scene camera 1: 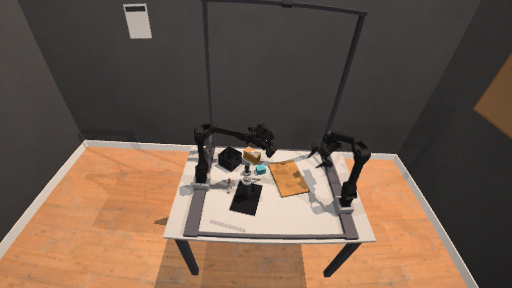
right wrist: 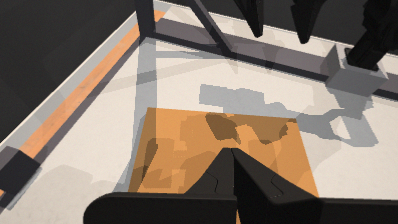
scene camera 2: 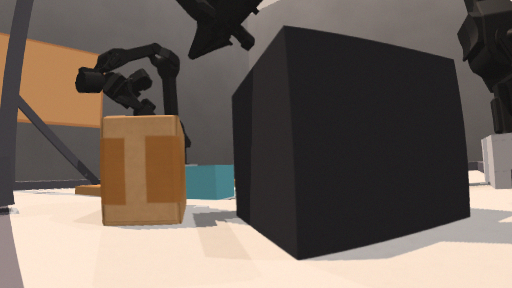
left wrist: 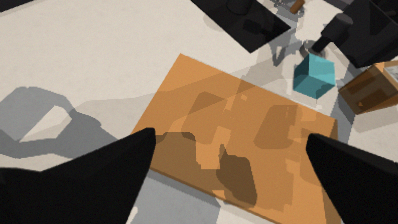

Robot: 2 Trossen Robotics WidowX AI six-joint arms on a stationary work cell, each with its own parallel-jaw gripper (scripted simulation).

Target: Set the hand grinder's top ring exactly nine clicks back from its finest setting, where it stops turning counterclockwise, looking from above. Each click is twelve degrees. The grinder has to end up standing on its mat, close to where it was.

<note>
I see my left gripper [scene camera 2: 149, 114], my right gripper [scene camera 2: 190, 58], a teal block [scene camera 2: 207, 182], a black box [scene camera 2: 340, 142], an orange board [scene camera 1: 289, 181] and a dark-handled tool [left wrist: 339, 24].
The teal block also shows in the left wrist view [left wrist: 314, 76]. The orange board is seen too in the right wrist view [right wrist: 176, 147] and in the left wrist view [left wrist: 235, 141]. My left gripper is seen too in the left wrist view [left wrist: 229, 138]. The right wrist view does not show the teal block: it is out of frame. The right wrist view does not show the black box: it is out of frame.
</note>
